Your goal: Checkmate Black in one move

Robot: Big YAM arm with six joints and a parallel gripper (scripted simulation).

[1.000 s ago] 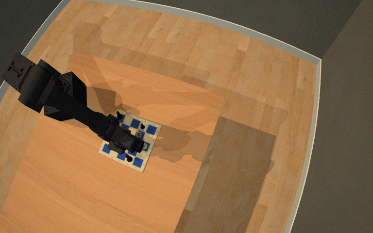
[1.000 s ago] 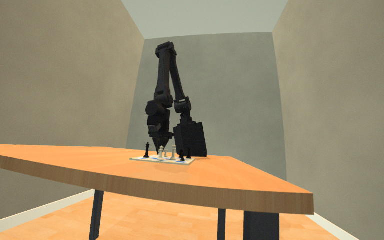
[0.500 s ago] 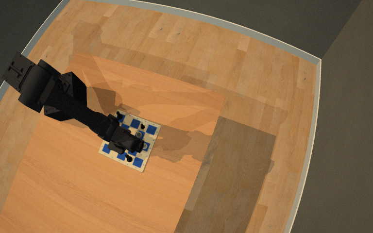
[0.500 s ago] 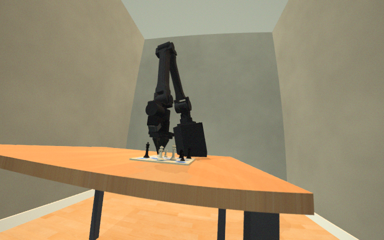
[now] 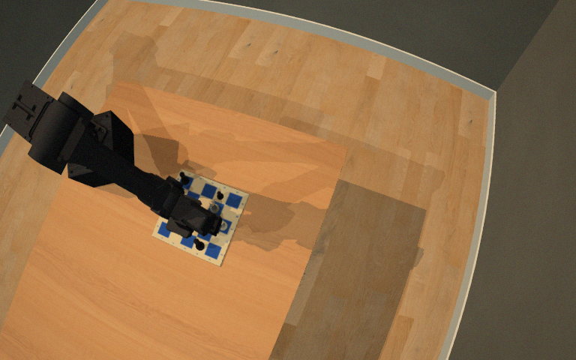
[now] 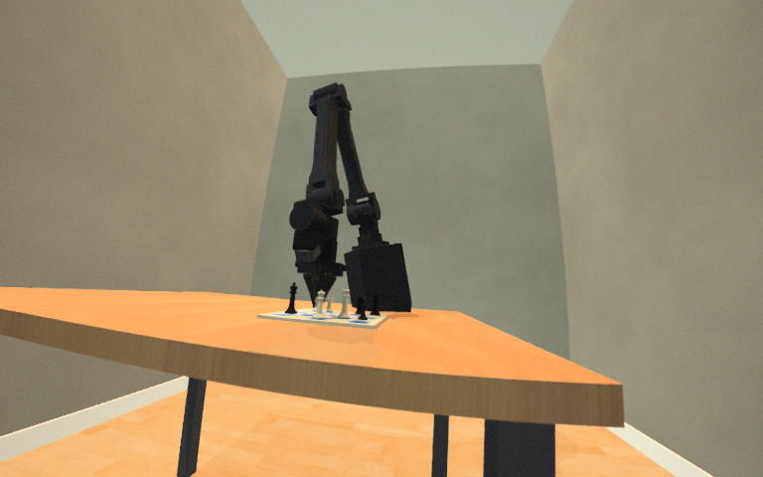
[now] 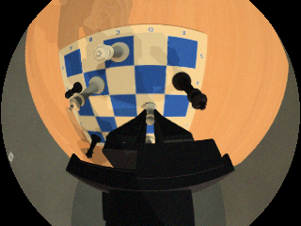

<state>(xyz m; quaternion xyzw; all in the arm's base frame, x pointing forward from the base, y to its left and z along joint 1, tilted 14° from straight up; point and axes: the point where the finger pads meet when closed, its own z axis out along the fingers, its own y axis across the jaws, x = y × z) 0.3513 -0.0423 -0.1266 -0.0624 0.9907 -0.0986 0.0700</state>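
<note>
Now: hand 4 cm to the right of the chessboard and 2 cm above it. Round my hand: tall black piece 5 cm ahead, 4 cm to the right, 1 cm above.
</note>
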